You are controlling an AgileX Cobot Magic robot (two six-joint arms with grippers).
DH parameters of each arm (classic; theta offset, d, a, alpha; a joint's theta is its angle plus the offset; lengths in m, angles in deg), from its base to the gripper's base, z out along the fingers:
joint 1: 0 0.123 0 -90
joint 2: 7.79 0 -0.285 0
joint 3: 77.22 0 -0.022 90
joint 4: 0 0.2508 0 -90
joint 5: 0 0 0.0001 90
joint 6: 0 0.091 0 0
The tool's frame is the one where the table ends.
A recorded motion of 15 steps. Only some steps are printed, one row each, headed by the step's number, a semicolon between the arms.
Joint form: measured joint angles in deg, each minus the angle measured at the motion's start. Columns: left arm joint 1, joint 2, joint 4, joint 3, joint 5, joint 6; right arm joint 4, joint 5, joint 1, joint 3, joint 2, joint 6.
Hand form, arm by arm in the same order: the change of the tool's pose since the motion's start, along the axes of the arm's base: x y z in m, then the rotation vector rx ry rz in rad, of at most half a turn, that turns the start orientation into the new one. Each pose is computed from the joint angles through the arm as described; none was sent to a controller.
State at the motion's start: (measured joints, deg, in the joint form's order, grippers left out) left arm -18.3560 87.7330 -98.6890 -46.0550 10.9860 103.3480; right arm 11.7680 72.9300 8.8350 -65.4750 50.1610 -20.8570
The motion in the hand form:
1: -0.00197 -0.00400 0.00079 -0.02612 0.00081 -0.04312; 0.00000 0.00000 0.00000 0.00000 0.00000 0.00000
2: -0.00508 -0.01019 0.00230 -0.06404 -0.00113 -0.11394; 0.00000 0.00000 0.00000 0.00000 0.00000 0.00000
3: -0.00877 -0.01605 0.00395 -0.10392 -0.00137 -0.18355; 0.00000 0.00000 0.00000 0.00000 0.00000 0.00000
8: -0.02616 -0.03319 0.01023 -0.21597 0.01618 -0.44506; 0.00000 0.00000 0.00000 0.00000 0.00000 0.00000
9: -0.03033 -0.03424 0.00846 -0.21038 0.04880 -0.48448; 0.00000 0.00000 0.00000 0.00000 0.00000 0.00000
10: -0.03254 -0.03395 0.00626 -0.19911 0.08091 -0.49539; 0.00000 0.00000 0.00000 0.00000 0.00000 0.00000
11: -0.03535 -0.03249 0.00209 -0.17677 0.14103 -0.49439; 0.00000 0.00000 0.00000 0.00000 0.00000 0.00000
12: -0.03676 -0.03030 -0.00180 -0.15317 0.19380 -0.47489; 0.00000 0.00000 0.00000 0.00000 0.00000 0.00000
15: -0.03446 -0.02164 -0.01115 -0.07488 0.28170 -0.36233; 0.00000 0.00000 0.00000 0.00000 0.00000 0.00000
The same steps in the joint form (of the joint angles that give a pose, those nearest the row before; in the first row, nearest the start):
1: 0.00 0.00 0.06 0.06 2.88 0.27; 0.00 0.00 0.00 0.00 0.00 0.00
2: 0.00 0.06 0.12 0.10 7.43 1.04; 0.00 0.00 0.00 0.00 0.00 0.00
3: 0.00 0.11 0.32 0.17 11.99 1.54; 0.00 0.00 0.00 0.00 0.00 0.00
8: 0.00 0.16 5.03 0.16 27.81 0.80; 0.00 0.00 0.00 0.00 0.00 0.00
9: 0.00 0.16 8.64 0.16 29.61 -1.82; 0.00 0.00 0.00 0.00 0.00 0.00
10: 0.00 0.16 11.58 0.16 30.02 -4.54; 0.00 0.00 0.00 0.00 0.00 0.00
11: 0.00 0.16 16.61 0.16 30.01 -9.85; 0.00 0.00 0.00 0.00 0.00 0.00
12: 0.00 0.16 20.99 0.16 29.31 -14.99; 0.00 0.00 0.00 0.00 0.00 0.00
15: -0.02 0.22 31.24 0.16 24.23 -27.61; 0.00 0.00 0.00 0.00 0.00 0.00

